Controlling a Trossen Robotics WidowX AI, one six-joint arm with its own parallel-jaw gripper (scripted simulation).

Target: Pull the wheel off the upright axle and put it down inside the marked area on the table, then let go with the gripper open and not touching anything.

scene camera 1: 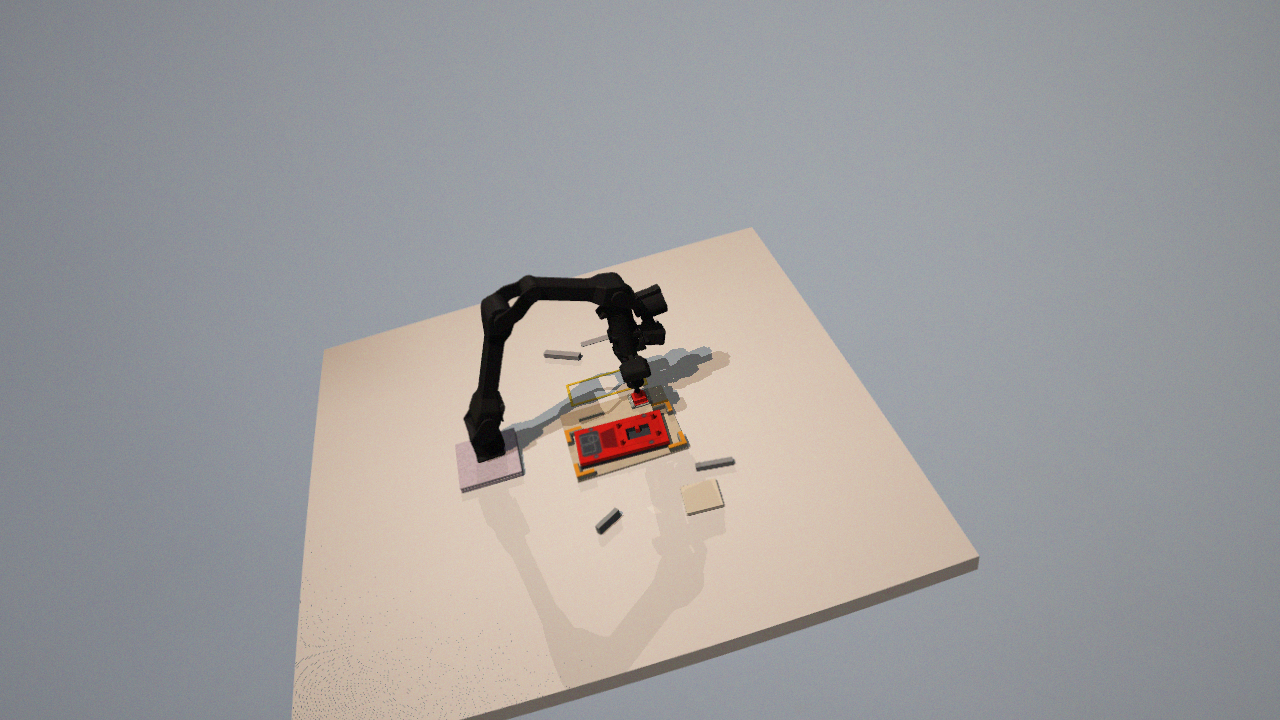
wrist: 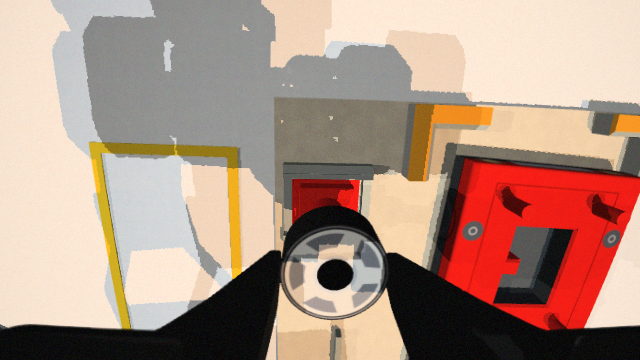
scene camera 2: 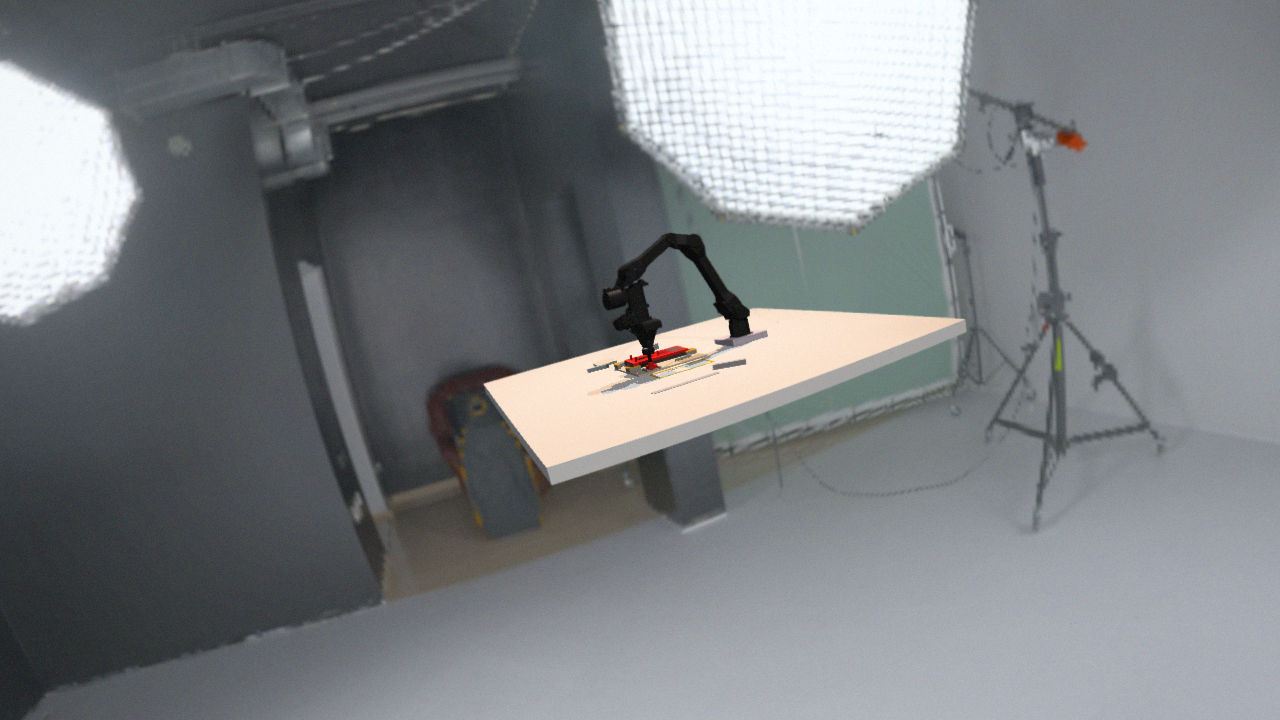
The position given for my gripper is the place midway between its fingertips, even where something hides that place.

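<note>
Tan tile [scene camera 1: 703, 496] in view; in the wrist view it is out of frame. My gripper [scene camera 1: 634, 379] holds a wheel [wrist: 326, 233]. My gripper also in the wrist view [wrist: 333, 262] and in scene camera 2 [scene camera 2: 648, 350].
</note>
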